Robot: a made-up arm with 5 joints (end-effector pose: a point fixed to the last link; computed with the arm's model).
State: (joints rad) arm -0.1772 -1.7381 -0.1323 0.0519 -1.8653
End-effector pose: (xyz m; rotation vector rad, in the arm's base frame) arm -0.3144 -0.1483 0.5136 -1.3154 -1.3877 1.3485
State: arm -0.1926 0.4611 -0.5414 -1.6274 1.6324
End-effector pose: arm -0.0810 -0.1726 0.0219 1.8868 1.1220 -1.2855
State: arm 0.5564 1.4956 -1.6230 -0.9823 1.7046
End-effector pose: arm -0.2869 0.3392 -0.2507 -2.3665 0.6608 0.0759
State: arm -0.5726 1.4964 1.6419 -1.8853 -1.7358
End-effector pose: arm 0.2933 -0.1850 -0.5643 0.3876 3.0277 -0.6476
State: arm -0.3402 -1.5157 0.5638 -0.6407 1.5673
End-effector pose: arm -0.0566 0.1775 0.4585 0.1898 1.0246 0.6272
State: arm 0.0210 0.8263 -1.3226 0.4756 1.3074
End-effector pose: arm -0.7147 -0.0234 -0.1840 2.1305 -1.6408 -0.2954
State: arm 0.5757 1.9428 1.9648 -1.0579 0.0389
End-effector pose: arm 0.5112 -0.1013 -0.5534 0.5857 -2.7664 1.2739
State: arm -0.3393 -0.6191 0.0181 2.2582 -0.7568
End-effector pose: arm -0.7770 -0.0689 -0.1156 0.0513 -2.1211 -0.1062
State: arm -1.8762 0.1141 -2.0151 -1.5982 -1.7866
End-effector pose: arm -0.0261 0.2229 0.2554 -1.3385 0.9109 1.3816
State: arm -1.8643 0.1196 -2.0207 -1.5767 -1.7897
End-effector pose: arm -0.0291 0.2172 0.2647 -1.3415 0.8773 1.3675
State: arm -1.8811 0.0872 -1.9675 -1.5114 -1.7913
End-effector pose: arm -0.0154 0.2379 0.2572 -1.3998 0.9179 1.3042
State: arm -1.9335 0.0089 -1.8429 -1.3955 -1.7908
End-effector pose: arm 0.0157 0.2885 0.2198 -1.5357 1.0401 1.1876
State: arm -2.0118 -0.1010 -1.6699 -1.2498 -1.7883
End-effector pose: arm 0.0509 0.3494 0.1434 -1.7396 1.2030 1.0481
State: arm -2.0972 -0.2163 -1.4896 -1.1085 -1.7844
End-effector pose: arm 0.0736 0.3931 0.0400 -1.9680 1.3569 0.9293
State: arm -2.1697 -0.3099 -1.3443 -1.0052 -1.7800
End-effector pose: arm 0.0789 0.4081 -0.0566 -2.1578 1.4746 0.8585
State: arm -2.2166 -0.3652 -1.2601 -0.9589 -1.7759
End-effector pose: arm 0.0767 0.4050 -0.1183 -2.2627 1.5554 0.8310
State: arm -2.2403 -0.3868 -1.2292 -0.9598 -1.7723
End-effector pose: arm 0.0760 0.3975 -0.1460 -2.2900 1.6114 0.8254
